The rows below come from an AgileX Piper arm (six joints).
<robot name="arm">
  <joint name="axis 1" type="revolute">
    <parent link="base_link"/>
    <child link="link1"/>
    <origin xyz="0 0 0.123" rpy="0 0 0"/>
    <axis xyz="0 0 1"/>
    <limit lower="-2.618" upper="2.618"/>
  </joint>
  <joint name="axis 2" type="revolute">
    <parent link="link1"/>
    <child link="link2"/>
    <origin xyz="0 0 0" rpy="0 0 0"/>
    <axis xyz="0 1 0"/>
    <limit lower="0" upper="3.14"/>
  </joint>
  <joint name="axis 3" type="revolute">
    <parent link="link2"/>
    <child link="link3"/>
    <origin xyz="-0.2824 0 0.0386" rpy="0 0 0"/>
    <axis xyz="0 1 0"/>
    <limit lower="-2.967" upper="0"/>
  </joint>
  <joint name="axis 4" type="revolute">
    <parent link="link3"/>
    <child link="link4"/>
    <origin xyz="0.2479 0 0.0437" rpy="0 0 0"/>
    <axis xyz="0.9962 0 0.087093"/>
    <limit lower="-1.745" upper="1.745"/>
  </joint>
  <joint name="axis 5" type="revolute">
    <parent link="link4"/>
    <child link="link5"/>
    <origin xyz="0 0 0" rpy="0 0 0"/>
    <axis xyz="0 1 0"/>
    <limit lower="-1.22" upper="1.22"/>
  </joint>
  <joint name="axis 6" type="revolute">
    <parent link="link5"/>
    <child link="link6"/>
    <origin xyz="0.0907 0 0.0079" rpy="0 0 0"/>
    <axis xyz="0.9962 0 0.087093"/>
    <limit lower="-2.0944" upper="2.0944"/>
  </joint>
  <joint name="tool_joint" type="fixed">
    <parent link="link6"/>
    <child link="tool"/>
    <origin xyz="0 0 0" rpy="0 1.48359 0"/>
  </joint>
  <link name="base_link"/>
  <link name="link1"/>
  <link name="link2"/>
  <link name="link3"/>
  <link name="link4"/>
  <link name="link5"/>
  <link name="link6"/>
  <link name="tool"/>
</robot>
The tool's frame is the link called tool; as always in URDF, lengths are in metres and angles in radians.
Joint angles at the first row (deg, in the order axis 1, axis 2, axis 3, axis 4, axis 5, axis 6):
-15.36 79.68 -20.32 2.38 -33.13 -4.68
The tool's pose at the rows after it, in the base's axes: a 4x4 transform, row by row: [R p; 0 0 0 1], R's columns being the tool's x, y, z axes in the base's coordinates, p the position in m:
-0.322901, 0.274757, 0.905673, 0.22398; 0.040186, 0.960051, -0.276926, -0.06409; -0.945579, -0.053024, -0.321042, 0.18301; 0, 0, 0, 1
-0.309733, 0.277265, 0.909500, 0.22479; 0.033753, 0.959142, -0.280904, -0.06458; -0.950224, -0.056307, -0.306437, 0.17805; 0, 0, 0, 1
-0.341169, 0.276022, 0.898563, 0.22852; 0.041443, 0.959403, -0.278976, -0.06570; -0.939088, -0.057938, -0.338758, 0.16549; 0, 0, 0, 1
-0.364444, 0.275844, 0.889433, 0.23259; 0.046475, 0.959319, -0.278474, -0.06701; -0.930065, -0.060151, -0.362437, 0.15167; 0, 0, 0, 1
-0.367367, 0.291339, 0.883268, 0.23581; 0.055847, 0.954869, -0.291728, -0.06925; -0.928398, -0.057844, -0.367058, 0.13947; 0, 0, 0, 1
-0.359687, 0.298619, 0.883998, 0.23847; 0.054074, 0.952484, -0.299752, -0.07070; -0.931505, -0.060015, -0.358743, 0.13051; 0, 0, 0, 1
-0.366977, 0.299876, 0.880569, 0.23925; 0.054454, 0.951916, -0.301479, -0.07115; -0.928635, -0.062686, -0.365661, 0.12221; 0, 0, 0, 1
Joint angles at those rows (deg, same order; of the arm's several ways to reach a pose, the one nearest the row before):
-15.36 79.85 -18.89 2.57 -37.26 -4.73
-15.36 81.63 -18.26 2.64 -40.56 -4.84
-15.36 85.29 -18.23 2.64 -42.28 -4.84
-15.36 89.61 -18.23 2.66 -45.15 -4.84
-15.36 93.81 -18.19 3.59 -49.13 -4.84
-15.36 97.24 -18.19 3.93 -53.06 -4.84
-15.36 99.84 -18.06 4.00 -55.37 -4.84

